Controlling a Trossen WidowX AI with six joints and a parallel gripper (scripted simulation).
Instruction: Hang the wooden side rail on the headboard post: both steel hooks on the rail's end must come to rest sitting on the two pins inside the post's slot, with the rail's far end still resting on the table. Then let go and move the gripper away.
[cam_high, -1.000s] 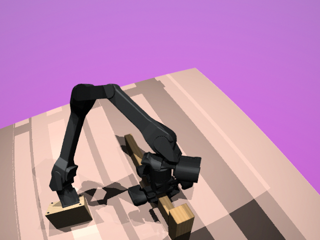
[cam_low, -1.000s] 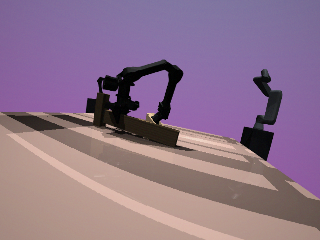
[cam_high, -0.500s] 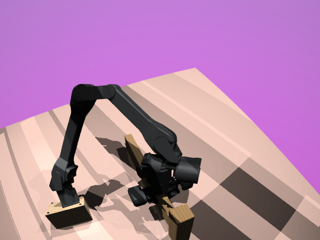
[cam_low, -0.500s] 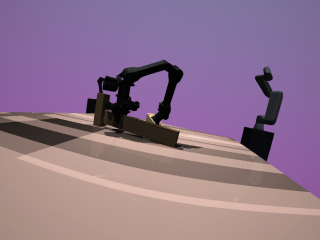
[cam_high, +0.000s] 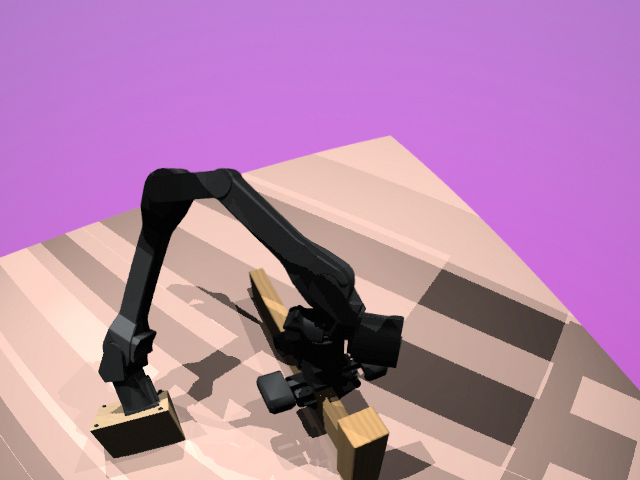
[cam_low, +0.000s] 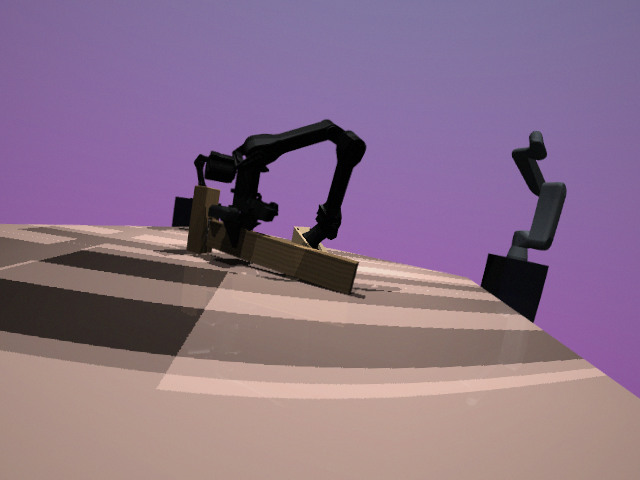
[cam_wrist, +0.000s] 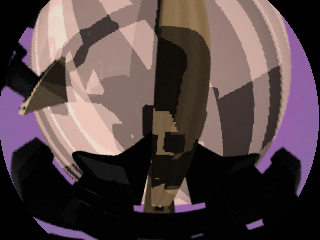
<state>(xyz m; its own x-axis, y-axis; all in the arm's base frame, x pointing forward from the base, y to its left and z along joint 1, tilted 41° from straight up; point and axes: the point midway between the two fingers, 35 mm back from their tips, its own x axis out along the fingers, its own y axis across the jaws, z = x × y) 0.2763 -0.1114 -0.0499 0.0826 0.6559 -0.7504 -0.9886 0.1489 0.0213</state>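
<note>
The wooden headboard post lies 13 cm to the right of my gripper tip, 4 cm above it and 2 cm behind it.
</note>
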